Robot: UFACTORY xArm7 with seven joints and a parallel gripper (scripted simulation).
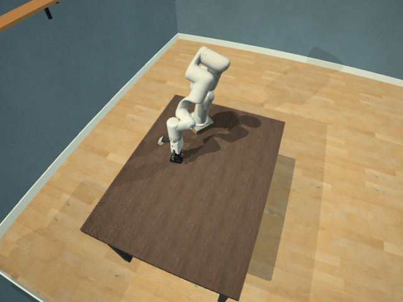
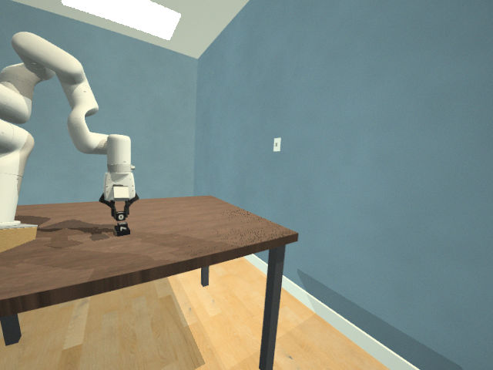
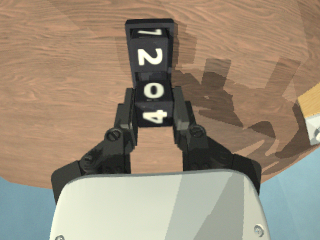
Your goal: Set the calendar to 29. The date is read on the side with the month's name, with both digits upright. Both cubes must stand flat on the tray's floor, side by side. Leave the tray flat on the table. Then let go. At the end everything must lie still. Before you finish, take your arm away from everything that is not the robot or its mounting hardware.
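The black tray lies 6 cm below my hand and 2 cm to the right of it.
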